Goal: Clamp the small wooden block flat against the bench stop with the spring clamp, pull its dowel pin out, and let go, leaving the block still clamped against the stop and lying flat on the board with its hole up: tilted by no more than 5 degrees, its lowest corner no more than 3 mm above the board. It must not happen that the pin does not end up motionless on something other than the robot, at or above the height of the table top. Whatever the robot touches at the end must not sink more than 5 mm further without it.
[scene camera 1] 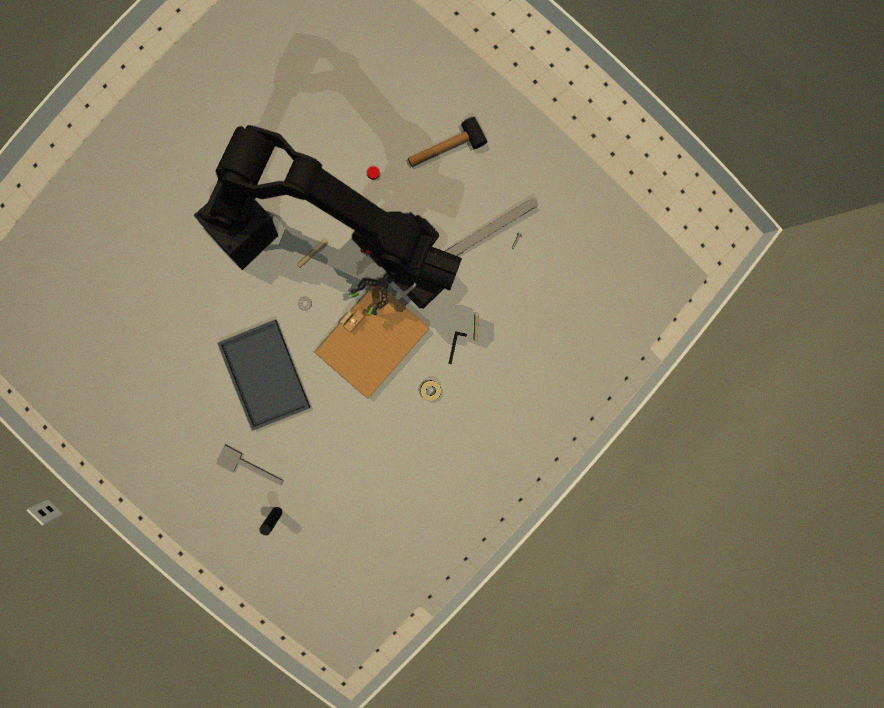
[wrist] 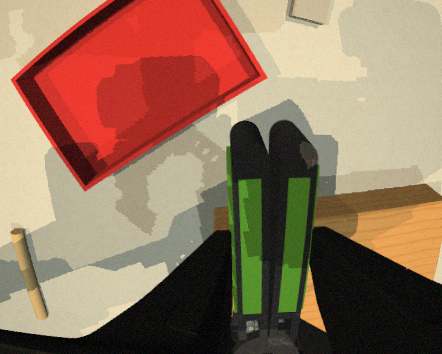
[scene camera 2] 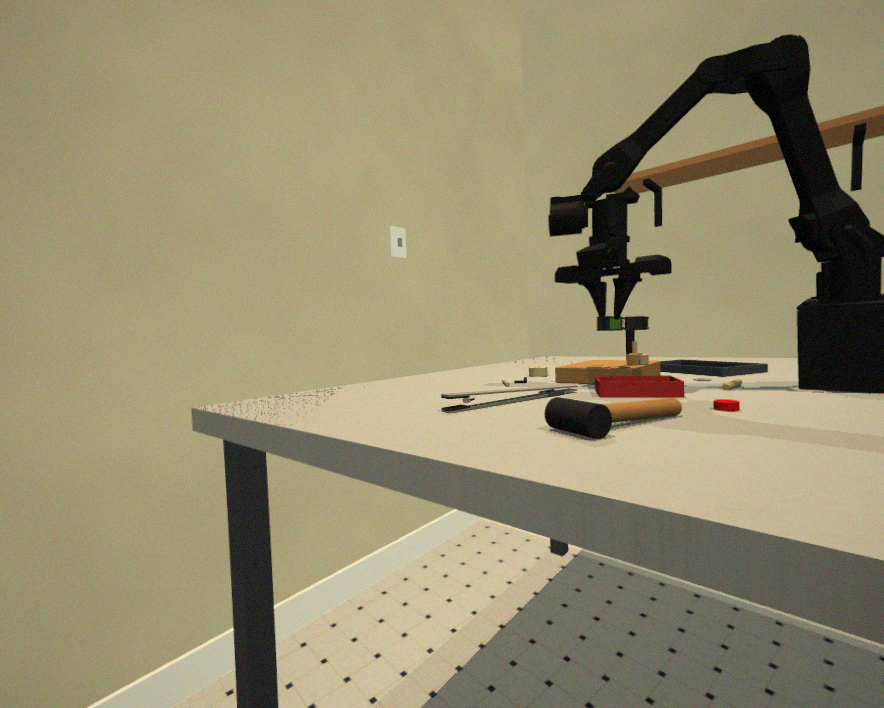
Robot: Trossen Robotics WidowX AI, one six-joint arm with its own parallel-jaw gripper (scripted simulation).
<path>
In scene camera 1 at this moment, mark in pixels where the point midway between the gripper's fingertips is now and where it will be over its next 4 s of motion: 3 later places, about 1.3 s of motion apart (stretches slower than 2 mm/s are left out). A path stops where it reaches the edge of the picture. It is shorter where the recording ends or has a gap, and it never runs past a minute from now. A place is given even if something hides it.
My gripper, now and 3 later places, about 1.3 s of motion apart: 398,267; 399,269; 395,270; 386,281
</path>
